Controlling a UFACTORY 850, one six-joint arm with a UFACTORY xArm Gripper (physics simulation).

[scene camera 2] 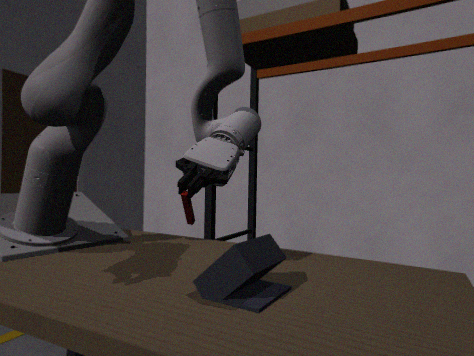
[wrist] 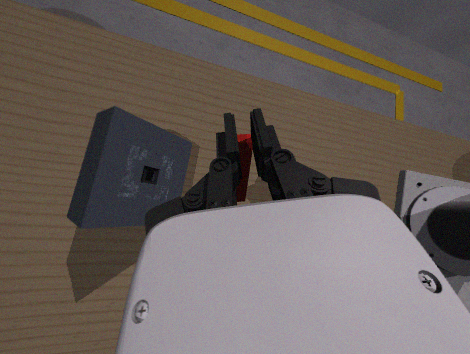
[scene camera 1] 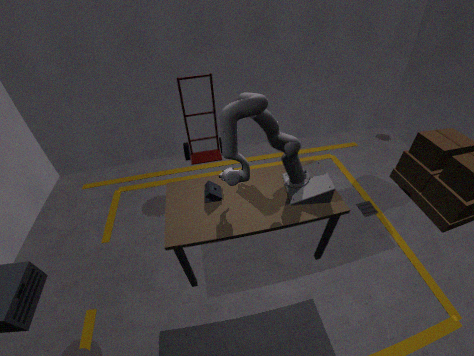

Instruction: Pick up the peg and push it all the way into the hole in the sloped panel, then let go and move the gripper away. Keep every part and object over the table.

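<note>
The red peg (scene camera 2: pixel 187 208) (wrist: pixel 243 172) is held between the fingers of my gripper (scene camera 2: pixel 185 189) (wrist: pixel 243 127). In scene camera 2 the peg hangs steeply down from the fingertips, a little tilted, above the table and apart from the panel. The dark grey sloped panel (scene camera 1: pixel 212 191) (scene camera 2: pixel 225 272) (wrist: pixel 130 195) stands on the table. Its small square hole (wrist: pixel 150 174) faces the wrist camera, left of the fingers in that view. In scene camera 1 the fingers and the peg are hidden behind the gripper's body.
The wooden table (scene camera 1: pixel 190 225) (scene camera 2: pixel 375 305) (wrist: pixel 40 150) carries the panel and the arm's light base plate (scene camera 1: pixel 320 189) (scene camera 2: pixel 95 225). A red hand truck (scene camera 1: pixel 205 157) stands behind the table. A rack with orange beams (scene camera 2: pixel 370 59) stands behind the table in scene camera 2.
</note>
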